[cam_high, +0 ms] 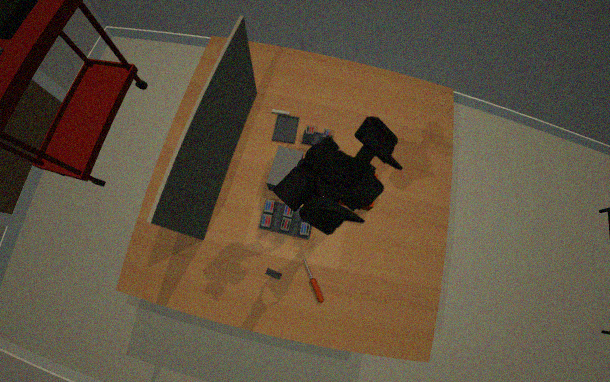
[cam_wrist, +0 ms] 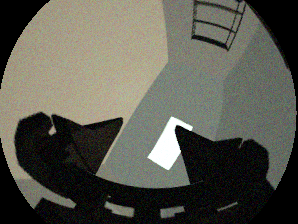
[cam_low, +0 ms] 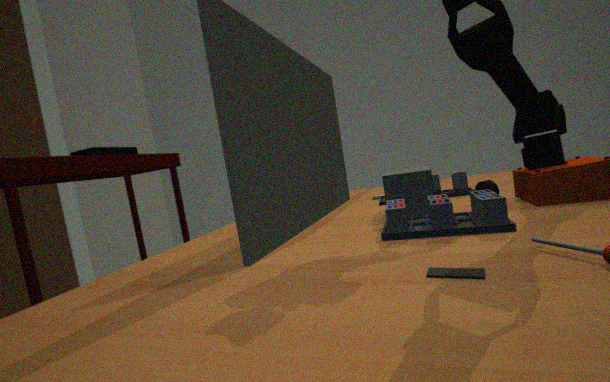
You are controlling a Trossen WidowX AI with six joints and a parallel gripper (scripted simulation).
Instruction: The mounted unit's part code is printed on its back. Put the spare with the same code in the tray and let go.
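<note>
The spare part lies 740 mm below my gripper tip, 160 mm ahead of it and 60 mm to the right of it. From my gripper tip the other things lie so: flat grey tray 770 mm below, 390 mm to the right, 330 mm ahead; then grey box-shaped mounted unit 730 mm below, 240 mm ahead, 190 mm to the right; then tall grey panel 550 mm below, 480 mm ahead, 160 mm to the right.
</note>
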